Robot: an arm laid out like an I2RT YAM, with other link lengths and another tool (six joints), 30 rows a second.
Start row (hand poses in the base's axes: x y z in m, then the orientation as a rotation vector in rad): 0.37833 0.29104 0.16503 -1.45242 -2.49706 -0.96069
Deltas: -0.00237 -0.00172 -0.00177 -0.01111 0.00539 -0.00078; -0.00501 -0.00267 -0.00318 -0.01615 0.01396 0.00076; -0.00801 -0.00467 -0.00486 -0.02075 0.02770 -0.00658; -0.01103 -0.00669 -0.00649 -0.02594 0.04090 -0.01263; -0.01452 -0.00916 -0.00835 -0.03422 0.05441 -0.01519; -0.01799 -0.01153 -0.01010 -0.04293 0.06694 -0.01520; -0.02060 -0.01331 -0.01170 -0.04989 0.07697 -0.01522; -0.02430 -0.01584 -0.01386 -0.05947 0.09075 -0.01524; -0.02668 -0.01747 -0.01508 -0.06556 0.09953 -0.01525; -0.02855 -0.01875 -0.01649 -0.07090 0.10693 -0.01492; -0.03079 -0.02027 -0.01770 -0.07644 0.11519 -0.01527; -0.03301 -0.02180 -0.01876 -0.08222 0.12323 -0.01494
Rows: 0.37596 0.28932 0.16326 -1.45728 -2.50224 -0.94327; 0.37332 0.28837 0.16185 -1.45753 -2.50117 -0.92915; 0.37032 0.28637 0.16017 -1.47046 -2.49168 -0.91203; 0.36730 0.28435 0.15854 -1.48158 -2.48359 -0.89458; 0.36381 0.28188 0.15668 -1.48866 -2.47942 -0.87285; 0.36034 0.27951 0.15493 -1.49215 -2.47742 -0.85121; 0.35773 0.27773 0.15333 -1.49489 -2.47572 -0.83393; 0.35403 0.27520 0.15117 -1.49856 -2.47326 -0.81020; 0.35165 0.27357 0.14995 -1.50083 -2.47161 -0.79511; 0.34978 0.27229 0.14854 -1.50230 -2.47050 -0.78213; 0.34754 0.27077 0.14733 -1.50478 -2.46852 -0.76823; 0.34532 0.26924 0.14627 -1.50633 -2.46717 -0.75419
